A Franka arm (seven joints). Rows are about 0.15 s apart.
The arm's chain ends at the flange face. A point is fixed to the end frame.
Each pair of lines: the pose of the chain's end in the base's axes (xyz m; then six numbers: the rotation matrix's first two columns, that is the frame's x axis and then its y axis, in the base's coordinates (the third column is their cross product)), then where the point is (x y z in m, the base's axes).
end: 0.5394, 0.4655, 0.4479, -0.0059, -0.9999, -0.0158, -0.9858, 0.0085, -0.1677
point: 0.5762 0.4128 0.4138
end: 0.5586, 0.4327, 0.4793, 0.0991, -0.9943, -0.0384, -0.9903, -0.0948, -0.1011
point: 0.5983 0.3848 0.4416
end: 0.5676, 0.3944, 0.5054, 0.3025, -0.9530, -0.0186, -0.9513, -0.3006, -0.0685
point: 0.6155 0.3547 0.4676
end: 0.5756, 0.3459, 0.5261, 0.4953, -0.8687, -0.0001, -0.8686, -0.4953, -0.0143
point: 0.6293 0.3155 0.4875
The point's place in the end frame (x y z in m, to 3 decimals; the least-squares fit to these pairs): 0.053 -0.031 0.039
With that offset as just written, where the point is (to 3 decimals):
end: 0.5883, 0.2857, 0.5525, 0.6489, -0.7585, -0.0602, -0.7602, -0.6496, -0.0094
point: 0.645 0.268 0.511
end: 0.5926, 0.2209, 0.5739, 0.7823, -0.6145, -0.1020, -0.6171, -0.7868, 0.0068
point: 0.650 0.215 0.529
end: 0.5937, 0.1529, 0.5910, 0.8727, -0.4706, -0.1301, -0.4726, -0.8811, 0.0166
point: 0.650 0.157 0.545
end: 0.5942, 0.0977, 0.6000, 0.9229, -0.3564, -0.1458, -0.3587, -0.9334, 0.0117
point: 0.649 0.109 0.553
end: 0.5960, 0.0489, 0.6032, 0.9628, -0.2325, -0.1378, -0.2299, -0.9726, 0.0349
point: 0.649 0.067 0.556
